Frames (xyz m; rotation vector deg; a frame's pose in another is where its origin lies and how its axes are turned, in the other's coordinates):
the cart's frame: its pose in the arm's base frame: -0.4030 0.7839 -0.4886 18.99 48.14 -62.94
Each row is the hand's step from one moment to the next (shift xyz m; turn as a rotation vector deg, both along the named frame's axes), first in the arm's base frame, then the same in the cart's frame.
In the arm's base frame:
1: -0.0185 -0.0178 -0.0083 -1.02 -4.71 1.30
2: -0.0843 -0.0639 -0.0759 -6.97 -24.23 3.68
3: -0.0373 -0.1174 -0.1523 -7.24 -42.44 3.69
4: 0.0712 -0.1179 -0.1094 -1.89 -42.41 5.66
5: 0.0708 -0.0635 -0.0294 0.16 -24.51 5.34
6: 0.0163 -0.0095 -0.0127 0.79 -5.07 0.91
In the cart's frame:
1: 0.0140 -0.0229 -0.0024 1.89 -3.20 3.33
2: 0.0809 -0.0907 -0.0466 11.60 -17.52 14.42
3: 0.1810 -0.0611 -0.0433 23.31 -25.87 25.58
4: 0.1708 0.0275 0.0319 22.88 -21.45 29.16
5: 0.0765 0.0388 0.0505 11.94 -11.62 18.75
6: 0.0187 0.0121 0.0046 2.76 -1.71 4.08

